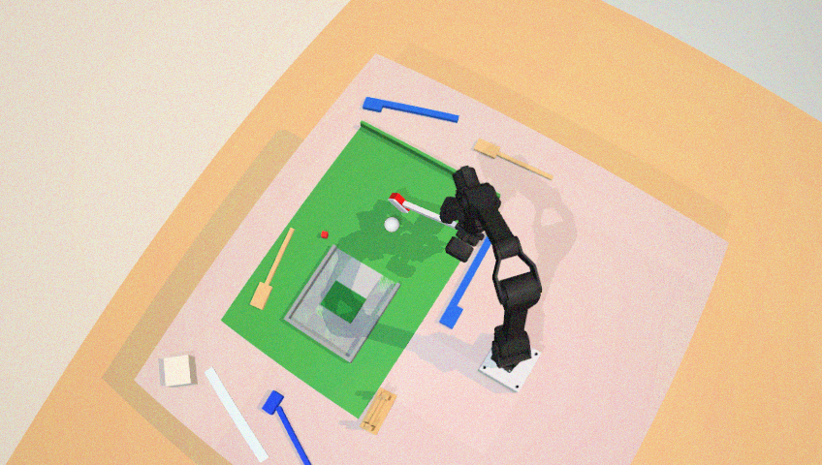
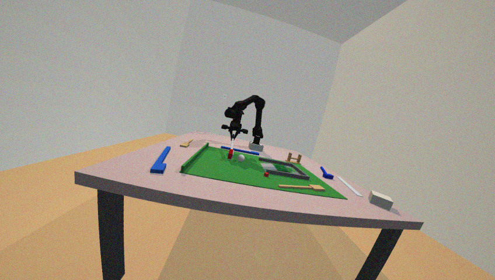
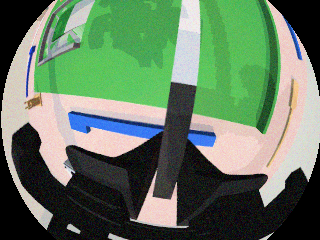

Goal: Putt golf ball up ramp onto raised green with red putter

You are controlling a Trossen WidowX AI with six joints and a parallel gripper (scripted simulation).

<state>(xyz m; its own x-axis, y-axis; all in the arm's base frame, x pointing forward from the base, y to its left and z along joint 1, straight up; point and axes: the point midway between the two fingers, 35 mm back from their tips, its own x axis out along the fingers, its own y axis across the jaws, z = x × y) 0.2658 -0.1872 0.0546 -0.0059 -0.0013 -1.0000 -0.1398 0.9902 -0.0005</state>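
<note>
The red putter lies 120 mm ahead of my gripper tip and 20 mm to the left of it. Round my gripper tip: low green wall (260 mm ahead, 130 mm to the right, 60 mm below); green mat (220 mm to the left, 210 mm ahead, 80 mm below); white golf ball (200 mm ahead, 90 mm to the left, 50 mm below).
</note>
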